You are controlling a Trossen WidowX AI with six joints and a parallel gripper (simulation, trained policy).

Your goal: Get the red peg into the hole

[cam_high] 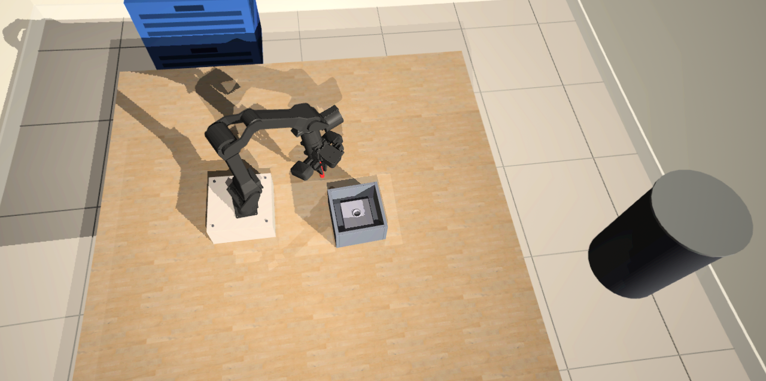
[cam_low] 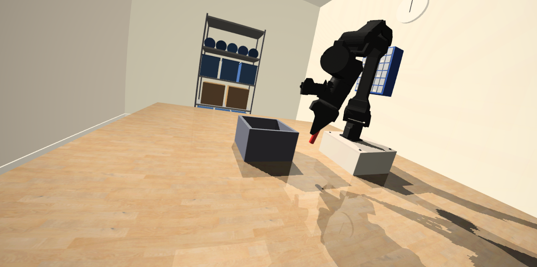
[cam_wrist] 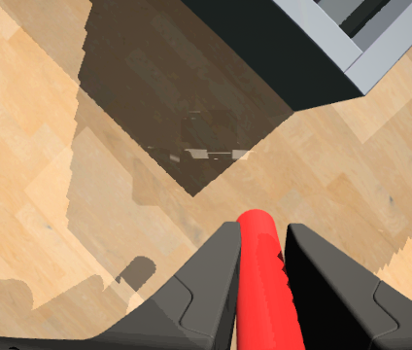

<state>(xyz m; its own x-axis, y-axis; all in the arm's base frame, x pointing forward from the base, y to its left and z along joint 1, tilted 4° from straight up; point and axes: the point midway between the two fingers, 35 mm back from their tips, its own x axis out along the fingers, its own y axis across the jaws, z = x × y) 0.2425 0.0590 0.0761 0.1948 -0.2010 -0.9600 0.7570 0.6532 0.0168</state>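
Right now my gripper tip is 140 mm to the left of the pale plate, 80 mm short of it and 70 mm above it. Round my gripper tip: grey box (140 mm to the right, 90 mm below, 80 mm ahead); then red peg (10 mm to the left, 10 mm behind, 10 mm above).
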